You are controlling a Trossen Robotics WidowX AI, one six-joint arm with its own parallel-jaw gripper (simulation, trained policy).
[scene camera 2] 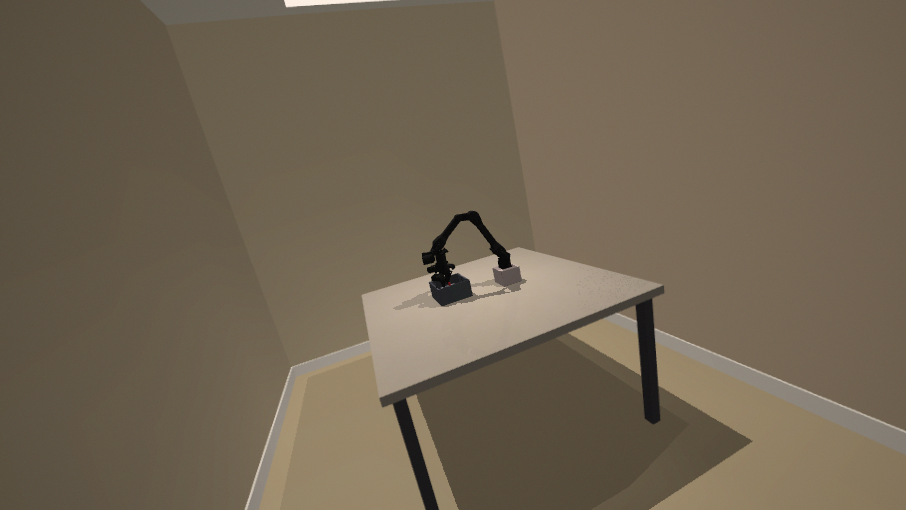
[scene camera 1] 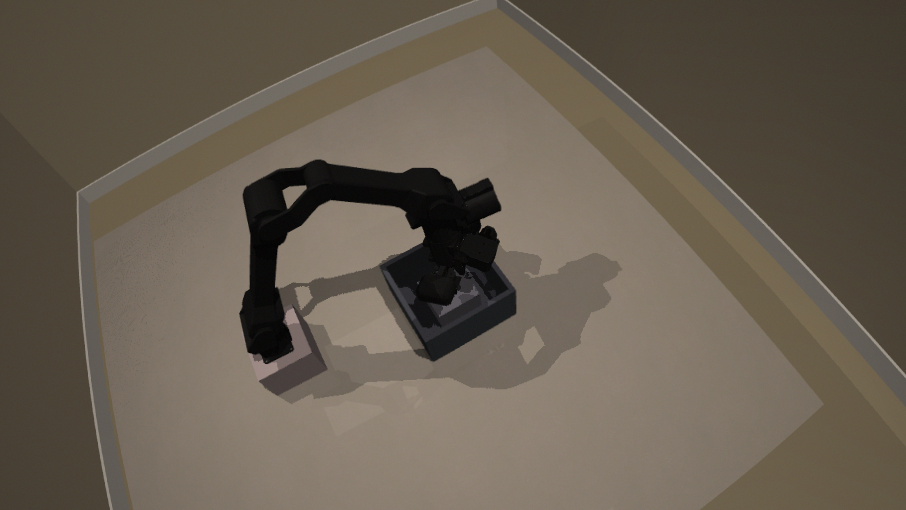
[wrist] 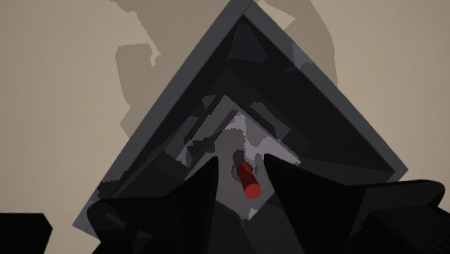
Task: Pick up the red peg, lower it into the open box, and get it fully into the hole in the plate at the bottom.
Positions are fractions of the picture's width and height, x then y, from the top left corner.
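Labels:
There is a dark box that I can see in scene camera 2 (0.51,0.57). I see the box in scene camera 1 (0.55,0.58) too, and the box is also visible to me in the wrist view (0.55,0.25).

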